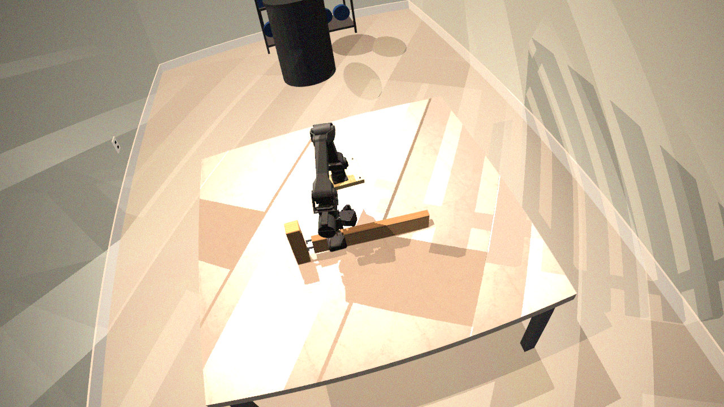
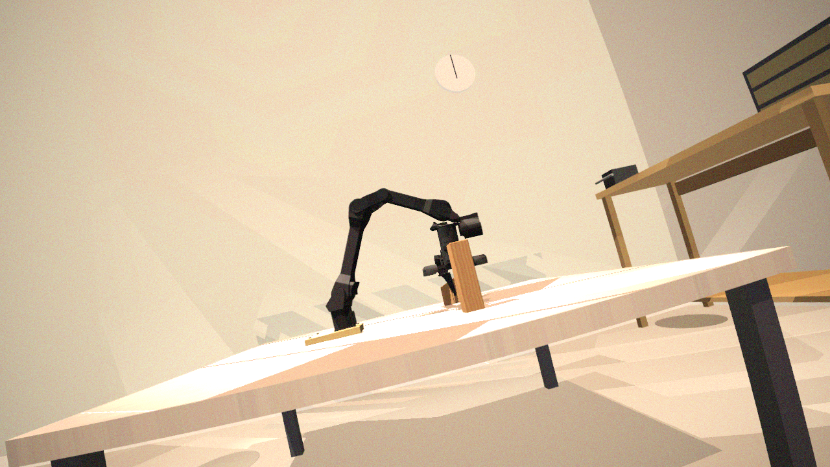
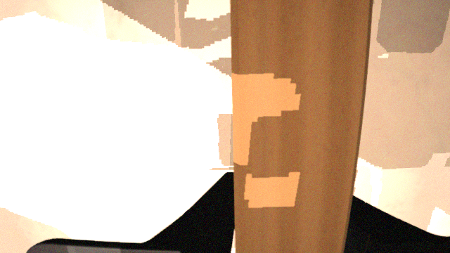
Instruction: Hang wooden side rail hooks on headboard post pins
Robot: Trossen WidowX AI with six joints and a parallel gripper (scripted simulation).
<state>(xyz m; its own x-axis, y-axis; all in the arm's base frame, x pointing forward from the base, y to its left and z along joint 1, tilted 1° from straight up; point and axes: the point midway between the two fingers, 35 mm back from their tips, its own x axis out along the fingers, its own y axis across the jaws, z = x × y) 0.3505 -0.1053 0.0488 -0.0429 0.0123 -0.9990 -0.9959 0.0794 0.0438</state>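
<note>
Right now the headboard post is 10 mm behind my gripper tip, 130 mm to the right of it and 40 mm above it.
</note>
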